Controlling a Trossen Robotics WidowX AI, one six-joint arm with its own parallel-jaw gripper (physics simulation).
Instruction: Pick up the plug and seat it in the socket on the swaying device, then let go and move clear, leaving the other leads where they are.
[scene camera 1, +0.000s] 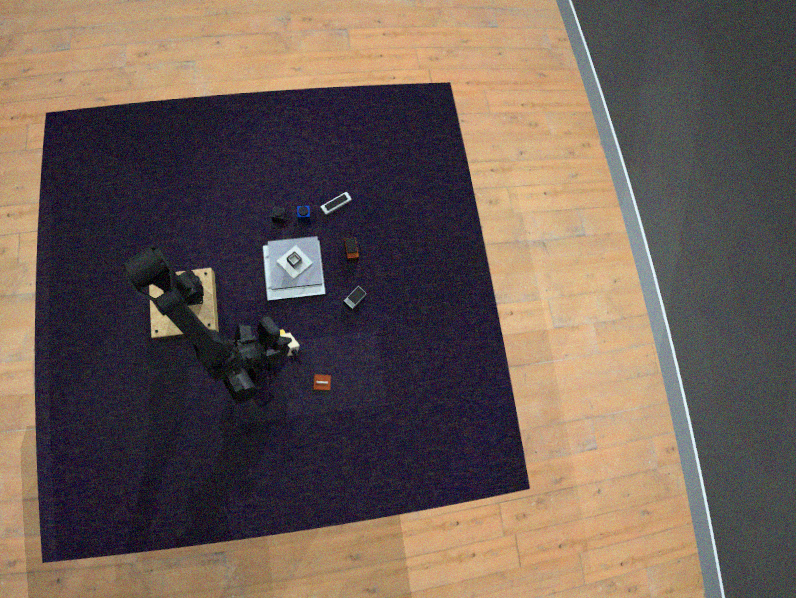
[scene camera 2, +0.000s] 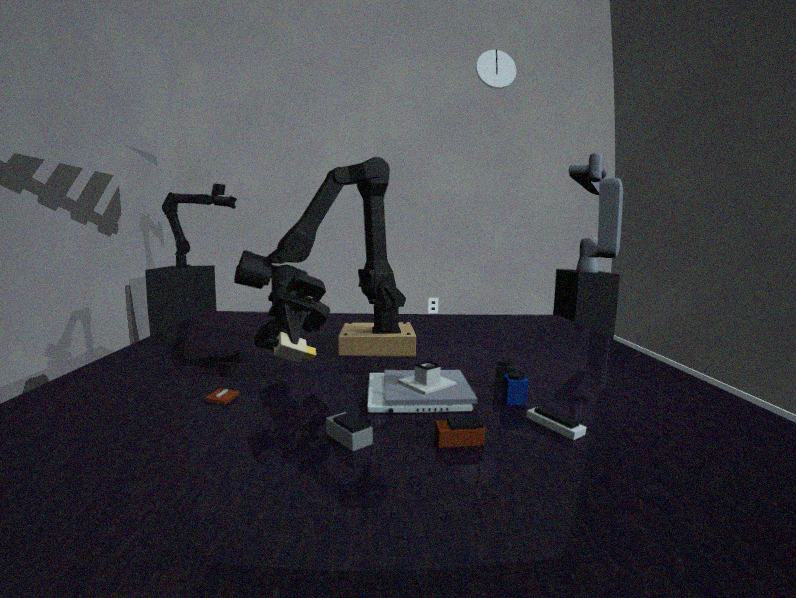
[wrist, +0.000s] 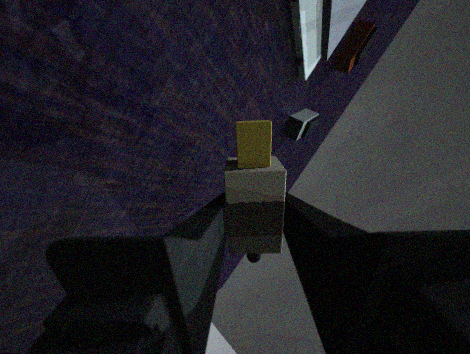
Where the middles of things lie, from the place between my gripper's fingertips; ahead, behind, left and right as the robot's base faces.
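Measuring from my hand, I find the grey block (wrist: 301, 124) 5 cm below, 11 cm to the left and 19 cm ahead. The orange-and-dark block (scene camera 2: 459, 431) is also 5 cm below my hand, but 25 cm to the left of it and 20 cm ahead of it. Then I consider the grey device (scene camera 2: 426, 385), which is 3 cm below my hand, 23 cm to the left of it and 4 cm ahead of it, and the blue block (scene camera 2: 515, 385), 4 cm below my hand, 37 cm to the left of it and 8 cm ahead of it.
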